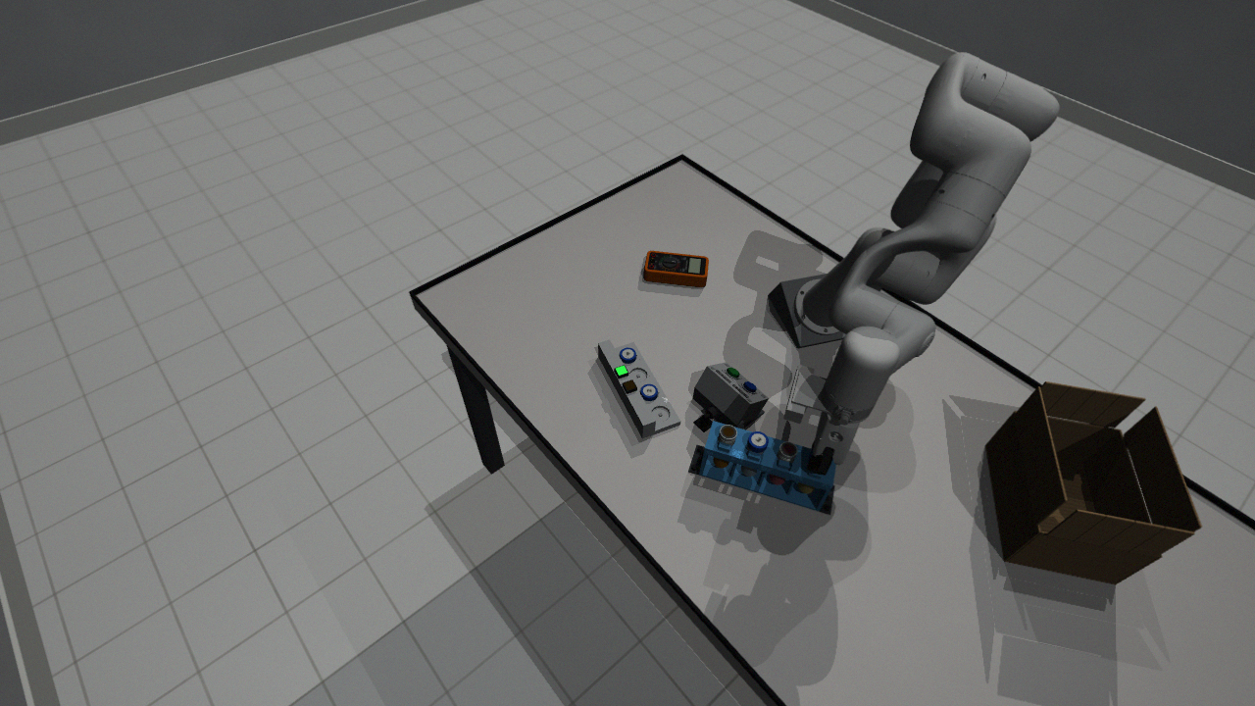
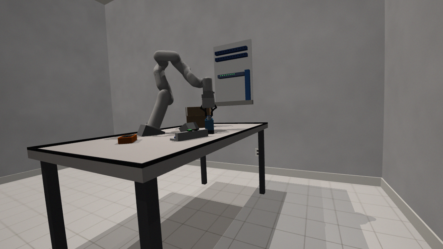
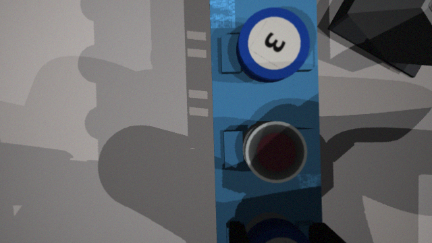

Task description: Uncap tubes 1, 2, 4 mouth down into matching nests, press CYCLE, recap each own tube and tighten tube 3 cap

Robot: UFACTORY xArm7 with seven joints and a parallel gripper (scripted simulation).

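Right now my hand is 10 mm above the cap 1. The rest, counted from my hand: cap 3: 80 mm to the right, 70 mm ahead, 20 mm below; blue key: 200 mm to the right, 60 mm below, 20 mm behind; key housing: 220 mm to the right, 80 mm below, 10 mm ahead.
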